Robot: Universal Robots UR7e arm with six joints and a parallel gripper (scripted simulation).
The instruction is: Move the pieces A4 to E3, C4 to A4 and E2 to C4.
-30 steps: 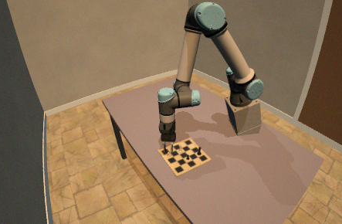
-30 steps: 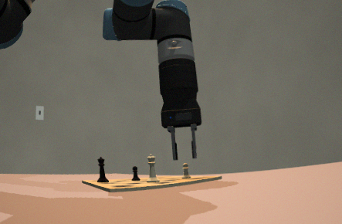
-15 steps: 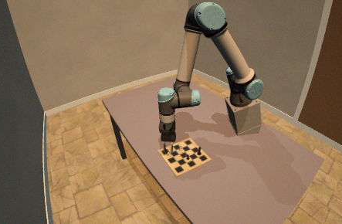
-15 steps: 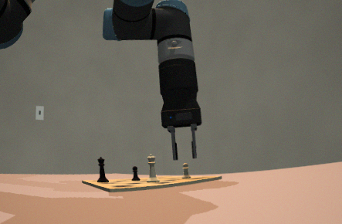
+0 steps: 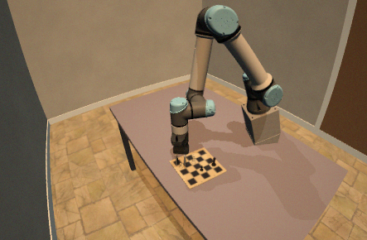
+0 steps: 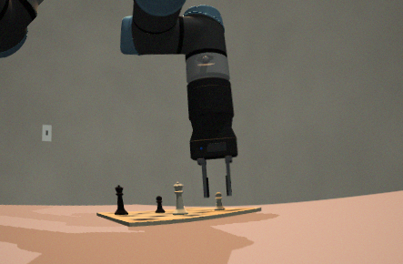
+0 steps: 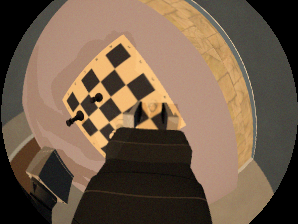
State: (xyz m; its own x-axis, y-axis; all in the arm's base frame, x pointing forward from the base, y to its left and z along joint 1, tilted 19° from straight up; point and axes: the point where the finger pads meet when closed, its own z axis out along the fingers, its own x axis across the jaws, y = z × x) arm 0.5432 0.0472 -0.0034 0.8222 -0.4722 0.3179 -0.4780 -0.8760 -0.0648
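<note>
My hand is 30 mm above the white pawn. From my hand the other things lie so: chessboard: 80 mm behind, 40 mm below, 30 mm to the left; black pawn: 90 mm behind, 60 mm to the left, 30 mm below; tall white piece: 70 mm behind, 20 mm below, 10 mm to the right.
</note>
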